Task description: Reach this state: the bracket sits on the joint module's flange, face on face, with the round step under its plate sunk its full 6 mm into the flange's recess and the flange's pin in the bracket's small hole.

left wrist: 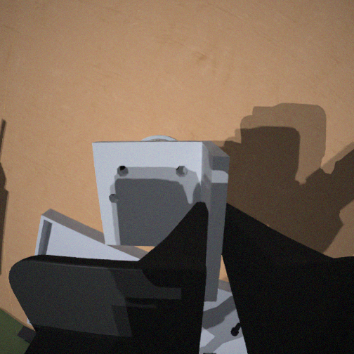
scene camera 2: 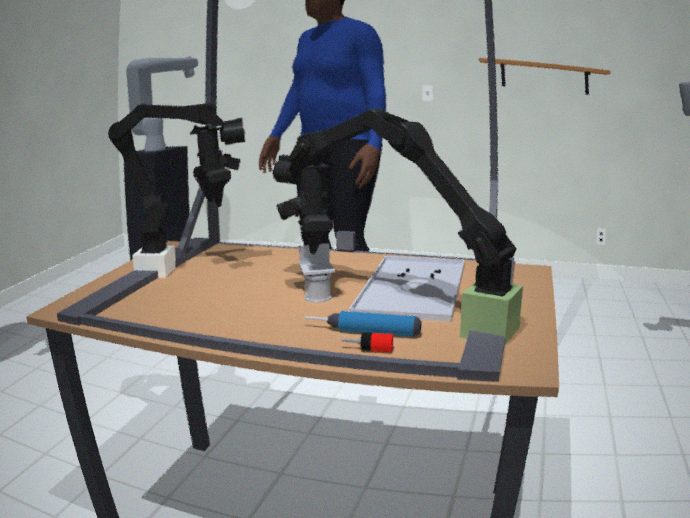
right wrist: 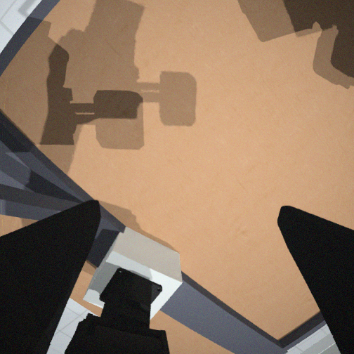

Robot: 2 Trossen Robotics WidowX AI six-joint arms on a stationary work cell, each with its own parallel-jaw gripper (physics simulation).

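Places are measured from the left arm's base along level axes (x ahead, y left, z up), in millimetres.
Pixels of known places: left gripper, fingertip midpoint: (scene camera 2: 312, 253); right gripper, fingertip midpoint: (scene camera 2: 214, 204); left arm's base, link origin: (scene camera 2: 493, 289); right arm's base, link origin: (scene camera 2: 153, 250).
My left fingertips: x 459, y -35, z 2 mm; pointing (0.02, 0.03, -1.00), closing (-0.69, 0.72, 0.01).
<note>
Ahead of a thing's pixels: the offset from my left fingertips to its top centre. "pt": to the spot under its first point.
The light grey bracket (scene camera 2: 316, 260) (left wrist: 155, 212) is upright over the joint module @(24 mm left, 29 mm back, 32 mm down) (scene camera 2: 318, 288), its plate level on or just over the flange. No clear gap shows between them, but how deep the step sits is hidden. In the left wrist view, holes in the plate look dark or grey, and a thin curve of the module (left wrist: 159, 138) shows past the plate's far edge. The recess and pin are hidden. My left gripper (scene camera 2: 315, 248) (left wrist: 209, 210) is shut on the bracket's upright wall. My right gripper (scene camera 2: 217, 201) (right wrist: 192, 212) is open and empty, high at the picture's left.
A grey tray @(151 mm right, 188 mm back, 80 mm down) (scene camera 2: 384, 307) (left wrist: 70, 245) with small black screws lies right of the module. A blue driver @(pt 156 mm left, 264 mm back, 67 mm down) (scene camera 2: 378, 323) and a red-and-black driver @(221 mm left, 276 mm back, 62 mm down) (scene camera 2: 380, 342) lie nearer the front rail (scene camera 2: 267, 350). A green block @(36 mm left, 460 mm back, 2 mm down) (scene camera 2: 483, 313) and a white block @(97 mm left, 479 mm ahead, 33 mm down) (scene camera 2: 156, 263) (right wrist: 147, 250) carry the arms.
</note>
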